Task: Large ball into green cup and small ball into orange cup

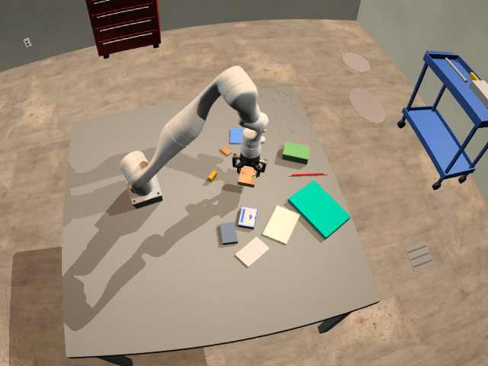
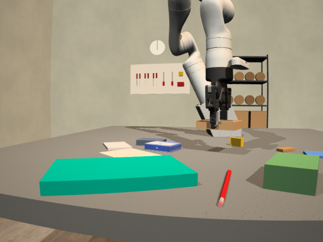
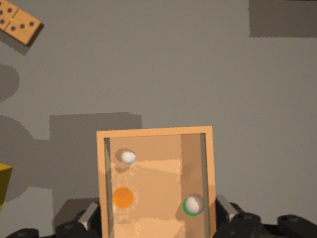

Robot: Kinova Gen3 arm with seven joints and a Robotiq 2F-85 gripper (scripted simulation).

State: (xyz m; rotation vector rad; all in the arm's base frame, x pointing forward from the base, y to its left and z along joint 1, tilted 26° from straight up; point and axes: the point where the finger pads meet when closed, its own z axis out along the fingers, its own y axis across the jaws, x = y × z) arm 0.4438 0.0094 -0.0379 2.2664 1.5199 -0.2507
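Right now the covered wooden puzzle is 2 cm below my hand. Also, from my hand: yellow block: 14 cm behind, 7 cm to the left, 8 cm below; then grey box: 13 cm behind, 22 cm to the right, 8 cm below; then cream sheet: 9 cm ahead, 22 cm to the right, 9 cm below.
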